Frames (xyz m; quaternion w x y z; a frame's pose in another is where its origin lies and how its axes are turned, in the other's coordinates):
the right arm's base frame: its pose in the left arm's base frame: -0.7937 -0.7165 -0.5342 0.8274 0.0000 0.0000 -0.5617
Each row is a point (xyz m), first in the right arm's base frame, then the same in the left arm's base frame.
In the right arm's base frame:
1: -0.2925 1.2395 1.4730
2: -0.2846 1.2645 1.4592
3: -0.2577 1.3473 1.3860
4: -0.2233 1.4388 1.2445
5: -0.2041 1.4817 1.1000
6: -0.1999 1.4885 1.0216
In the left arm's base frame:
1: 0.2504 0.0128 0.9388
2: 0.2765 0.0147 0.9250
3: 0.3634 0.0202 0.8518
4: 0.4611 0.0220 0.7103
5: 0.5081 0.0200 0.5658
6: 0.5160 0.0186 0.4874

